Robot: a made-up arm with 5 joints.
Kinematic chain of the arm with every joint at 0, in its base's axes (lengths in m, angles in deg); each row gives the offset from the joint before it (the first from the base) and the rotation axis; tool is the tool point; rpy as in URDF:
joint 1: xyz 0 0 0.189 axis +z
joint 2: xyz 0 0 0 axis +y
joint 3: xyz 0.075 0 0.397 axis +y
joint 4: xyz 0.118 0 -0.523 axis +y
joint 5: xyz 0.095 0 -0.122 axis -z
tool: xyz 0 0 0 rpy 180 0 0
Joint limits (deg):
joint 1: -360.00..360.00
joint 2: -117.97..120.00
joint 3: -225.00..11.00
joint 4: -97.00..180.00
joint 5: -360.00..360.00
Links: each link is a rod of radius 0.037 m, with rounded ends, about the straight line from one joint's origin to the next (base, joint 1, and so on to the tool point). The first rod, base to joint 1, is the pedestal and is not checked.
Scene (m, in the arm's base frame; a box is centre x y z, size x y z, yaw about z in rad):
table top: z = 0
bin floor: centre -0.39 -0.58 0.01 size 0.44 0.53 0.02 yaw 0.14
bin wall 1: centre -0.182 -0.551 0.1 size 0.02 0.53 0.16 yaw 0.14
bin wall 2: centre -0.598 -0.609 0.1 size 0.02 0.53 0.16 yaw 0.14
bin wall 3: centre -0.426 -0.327 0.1 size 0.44 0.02 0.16 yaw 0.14
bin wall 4: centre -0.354 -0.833 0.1 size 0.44 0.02 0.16 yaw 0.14
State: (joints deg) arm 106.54 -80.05 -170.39 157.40 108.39
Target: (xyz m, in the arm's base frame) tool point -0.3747 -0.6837 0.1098
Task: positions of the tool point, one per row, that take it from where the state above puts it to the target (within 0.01 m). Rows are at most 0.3 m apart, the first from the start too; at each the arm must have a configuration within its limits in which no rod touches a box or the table.
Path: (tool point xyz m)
1: 0.3391 -0.5871 0.7098
2: 0.3473 -0.3661 0.8809
3: 0.2421 -0.1575 0.9942
4: 0.0466 -0.0166 1.0397
5: -0.1910 0.0204 1.0134
6: -0.4104 -0.0532 0.9182
7: -0.5573 -0.2123 0.7636
8: -0.5979 -0.4083 0.5643
9: -0.5283 -0.5826 0.3393
10: -0.3746 -0.6837 0.1098

